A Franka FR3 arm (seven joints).
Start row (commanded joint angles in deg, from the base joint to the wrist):
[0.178 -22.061 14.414 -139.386 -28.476 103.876 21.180]
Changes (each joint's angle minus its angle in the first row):
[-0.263 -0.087 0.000 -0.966 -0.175 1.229 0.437]
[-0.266 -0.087 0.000 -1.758 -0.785 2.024 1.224]
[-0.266 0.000 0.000 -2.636 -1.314 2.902 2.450]
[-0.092 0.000 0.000 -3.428 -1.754 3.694 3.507]
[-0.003 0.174 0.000 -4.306 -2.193 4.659 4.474]
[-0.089 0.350 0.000 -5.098 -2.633 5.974 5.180]
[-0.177 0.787 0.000 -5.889 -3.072 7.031 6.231]
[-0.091 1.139 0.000 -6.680 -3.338 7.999 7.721]
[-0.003 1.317 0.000 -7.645 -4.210 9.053 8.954]
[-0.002 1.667 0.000 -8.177 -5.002 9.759 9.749]
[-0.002 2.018 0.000 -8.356 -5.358 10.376 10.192]
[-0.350 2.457 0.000 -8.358 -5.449 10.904 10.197]
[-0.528 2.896 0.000 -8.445 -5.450 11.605 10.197]
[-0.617 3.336 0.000 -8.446 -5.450 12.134 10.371]
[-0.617 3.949 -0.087 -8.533 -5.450 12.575 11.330]
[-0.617 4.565 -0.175 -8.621 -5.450 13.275 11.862]
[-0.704 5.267 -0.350 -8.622 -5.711 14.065 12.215]
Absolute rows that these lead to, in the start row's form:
[-0.085 -22.148 14.414 -140.352 -28.651 105.105 21.617]
[-0.088 -22.148 14.414 -141.144 -29.261 105.900 22.404]
[-0.088 -22.061 14.414 -142.022 -29.790 106.778 23.630]
[0.086 -22.061 14.414 -142.814 -30.230 107.570 24.687]
[0.175 -21.887 14.414 -143.692 -30.669 108.535 25.654]
[0.089 -21.711 14.414 -144.484 -31.109 109.850 26.360]
[0.001 -21.274 14.414 -145.275 -31.548 110.907 27.411]
[0.087 -20.922 14.414 -146.066 -31.814 111.875 28.901]
[0.175 -20.744 14.414 -147.031 -32.686 112.929 30.134]
[0.176 -20.394 14.414 -147.563 -33.478 113.635 30.929]
[0.176 -20.043 14.414 -147.742 -33.834 114.252 31.372]
[-0.172 -19.604 14.414 -147.744 -33.925 114.780 31.377]
[-0.350 -19.165 14.414 -147.831 -33.926 115.481 31.377]
[-0.439 -18.725 14.414 -147.832 -33.926 116.010 31.551]
[-0.439 -18.112 14.327 -147.919 -33.926 116.451 32.510]
[-0.439 -17.496 14.239 -148.007 -33.926 117.151 33.042]
[-0.526 -16.794 14.064 -148.008 -34.187 117.941 33.395]

